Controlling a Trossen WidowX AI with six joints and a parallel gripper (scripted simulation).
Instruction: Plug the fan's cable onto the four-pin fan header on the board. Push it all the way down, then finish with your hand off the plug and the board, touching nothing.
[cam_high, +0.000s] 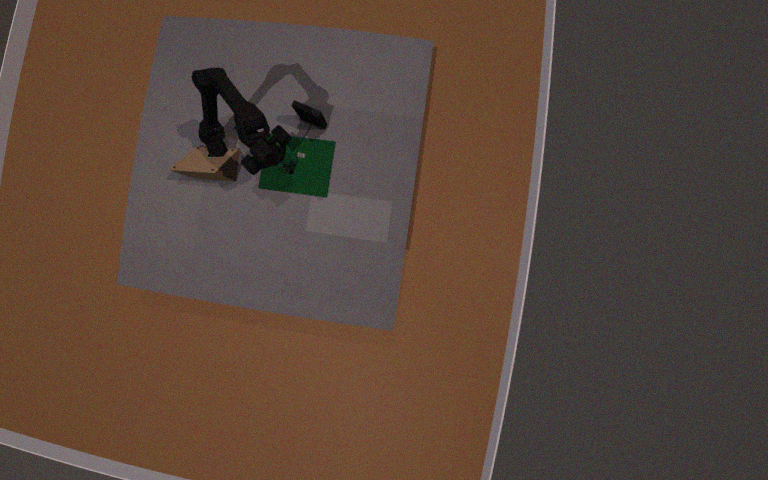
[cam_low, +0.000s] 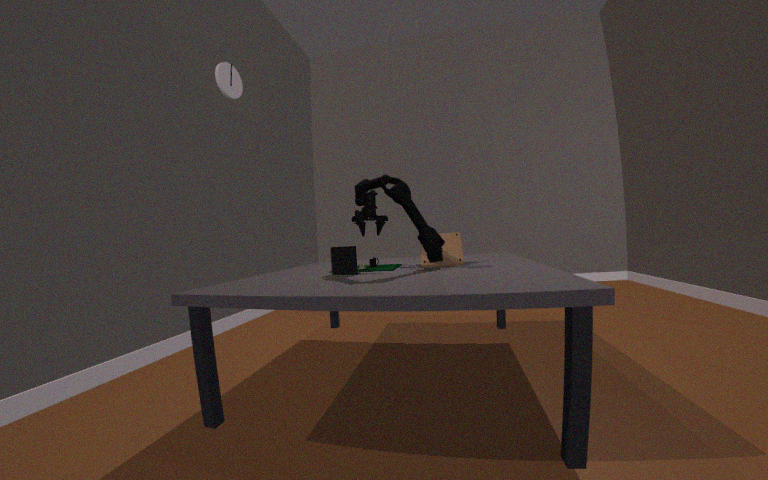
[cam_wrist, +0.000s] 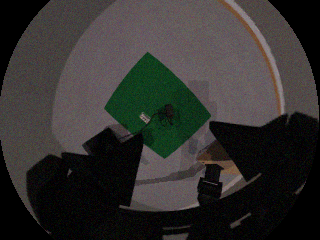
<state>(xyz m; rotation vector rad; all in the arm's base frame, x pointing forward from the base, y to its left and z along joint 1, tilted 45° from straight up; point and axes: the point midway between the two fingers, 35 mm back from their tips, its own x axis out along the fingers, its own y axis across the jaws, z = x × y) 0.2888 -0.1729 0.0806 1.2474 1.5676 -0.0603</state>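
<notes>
Now: the fan plug 10 mm to the right of my gripper tip and 140 mm below it. The rest, counted from my gripper tip: fan header 50 mm ahead, 60 mm to the left, 160 mm below; then black fan 90 mm ahead, 200 mm to the left, 100 mm below; then green board 30 mm ahead, 20 mm to the left, 170 mm below.
</notes>
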